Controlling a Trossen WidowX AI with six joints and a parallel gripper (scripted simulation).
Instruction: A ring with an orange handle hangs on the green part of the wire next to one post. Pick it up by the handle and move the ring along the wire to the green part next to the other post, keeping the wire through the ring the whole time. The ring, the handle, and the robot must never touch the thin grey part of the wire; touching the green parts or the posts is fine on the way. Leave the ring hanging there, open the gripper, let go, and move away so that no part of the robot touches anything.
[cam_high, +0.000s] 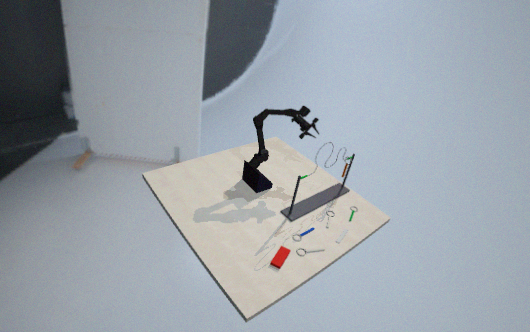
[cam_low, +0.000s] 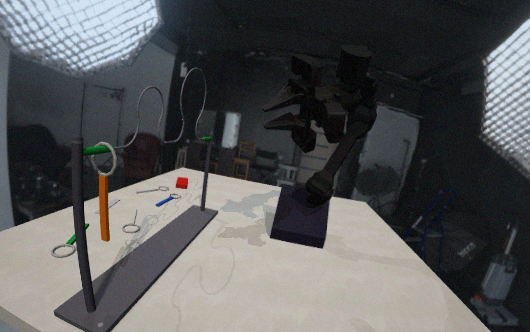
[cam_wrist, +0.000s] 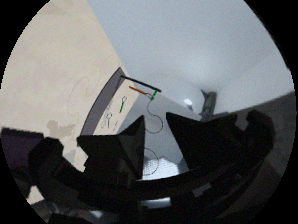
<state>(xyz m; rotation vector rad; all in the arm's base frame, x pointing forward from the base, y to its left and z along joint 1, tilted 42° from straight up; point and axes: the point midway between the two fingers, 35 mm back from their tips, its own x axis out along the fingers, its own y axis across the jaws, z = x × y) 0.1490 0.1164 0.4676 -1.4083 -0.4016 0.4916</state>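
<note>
My gripper tip is 24 cm short of the orange-handled ring, 14 cm above it and 11 cm to the right of it. Also, from my gripper tip: grey bar 56 cm ahead, 38 cm below, 25 cm to the right; green-handled ring 46 cm ahead, 38 cm below; blue-handled ring 47 cm to the right, 40 cm ahead, 38 cm below.
</note>
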